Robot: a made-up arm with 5 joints.
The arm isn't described. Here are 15 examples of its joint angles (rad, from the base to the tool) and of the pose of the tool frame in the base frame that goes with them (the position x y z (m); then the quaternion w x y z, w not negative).
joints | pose
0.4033 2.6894 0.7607 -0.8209 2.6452 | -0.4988 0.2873 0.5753 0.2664 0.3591 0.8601 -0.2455
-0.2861 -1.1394 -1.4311 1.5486 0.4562 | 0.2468 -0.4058 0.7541 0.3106 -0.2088 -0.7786 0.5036
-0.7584 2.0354 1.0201 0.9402 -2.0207 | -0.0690 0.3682 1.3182 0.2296 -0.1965 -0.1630 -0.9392
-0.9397 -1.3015 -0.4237 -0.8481 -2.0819 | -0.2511 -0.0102 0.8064 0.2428 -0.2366 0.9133 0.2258
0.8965 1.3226 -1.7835 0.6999 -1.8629 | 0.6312 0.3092 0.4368 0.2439 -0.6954 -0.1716 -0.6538
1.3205 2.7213 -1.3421 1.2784 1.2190 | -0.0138 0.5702 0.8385 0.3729 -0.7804 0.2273 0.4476
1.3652 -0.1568 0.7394 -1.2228 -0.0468 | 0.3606 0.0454 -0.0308 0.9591 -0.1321 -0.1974 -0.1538
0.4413 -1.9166 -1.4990 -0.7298 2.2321 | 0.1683 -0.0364 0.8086 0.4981 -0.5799 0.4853 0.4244
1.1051 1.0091 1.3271 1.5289 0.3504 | 0.1453 0.5366 0.0288 0.5163 -0.6565 0.2139 -0.5066
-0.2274 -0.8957 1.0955 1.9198 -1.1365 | -0.5305 -0.2233 0.4586 0.5811 0.1022 -0.5845 0.5570
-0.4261 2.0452 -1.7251 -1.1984 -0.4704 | 0.2744 0.4407 0.7139 0.2560 -0.5689 -0.7480 0.2264
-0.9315 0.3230 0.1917 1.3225 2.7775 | -0.2307 0.4473 0.6797 0.2956 -0.9540 -0.0440 -0.0218
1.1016 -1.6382 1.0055 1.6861 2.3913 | 0.0681 -0.3658 0.2025 0.6954 0.6766 0.1091 0.2163
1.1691 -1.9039 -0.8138 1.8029 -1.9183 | 0.0615 -0.3360 0.8743 0.6539 0.7119 0.1320 0.2197
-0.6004 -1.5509 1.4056 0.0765 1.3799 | -0.3181 -0.0835 1.1758 0.1063 -0.9641 -0.2281 -0.0843
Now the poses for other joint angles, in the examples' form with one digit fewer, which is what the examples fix.
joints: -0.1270 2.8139 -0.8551 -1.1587 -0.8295
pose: 0.082 0.048 1.045 0.101 -0.844 -0.363 -0.382
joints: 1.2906 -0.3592 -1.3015 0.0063 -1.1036
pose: 0.405 -0.051 0.750 0.803 0.548 0.185 0.143
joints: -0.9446 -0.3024 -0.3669 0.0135 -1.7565
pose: -0.131 0.237 0.707 0.059 0.387 0.915 0.099
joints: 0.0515 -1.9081 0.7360 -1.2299 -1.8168
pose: -0.582 -0.108 0.805 0.114 -0.538 0.828 0.110
